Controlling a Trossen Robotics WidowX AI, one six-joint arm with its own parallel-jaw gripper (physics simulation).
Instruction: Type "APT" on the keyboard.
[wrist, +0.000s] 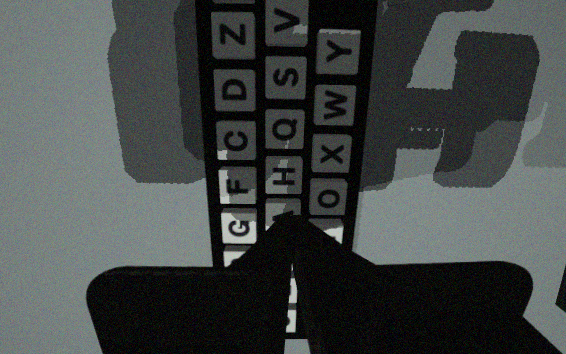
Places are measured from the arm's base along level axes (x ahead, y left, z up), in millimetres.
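Pixels of known places: gripper, between the fingertips: (290, 225).
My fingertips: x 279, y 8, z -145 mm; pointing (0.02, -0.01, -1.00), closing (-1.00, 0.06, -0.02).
Note:
Behind a point stands the place of what it marks.
The black keyboard (345, 14) @(x 256, y -73, z -150 mm) runs down the middle of the wrist view, with pale keys in three columns and letters turned sideways. The A key (281, 206) @(x 283, y -1, z -145 mm) is in the middle column below the H key (283, 175) @(x 281, y -14, z -145 mm), its lower right part hidden by the fingertips. My gripper (290, 225) @(x 279, y 8, z -145 mm) is shut and empty, with its tips over the lower right part of the A key. Whether they touch it I cannot tell. No P or T can be read; several keys lower down are partly hidden behind the fingers.
The G key (239, 227) @(x 301, y 8, z -145 mm) is left of the tips, and the O key (328, 198) @(x 263, y -4, z -145 mm) is up and to the right. A partly covered key (336, 227) @(x 259, y 10, z -145 mm) lies just right of the tips. Dark shadows of the arm fall on the grey table (60, 200) @(x 394, y -1, z -162 mm) on both sides of the keyboard.

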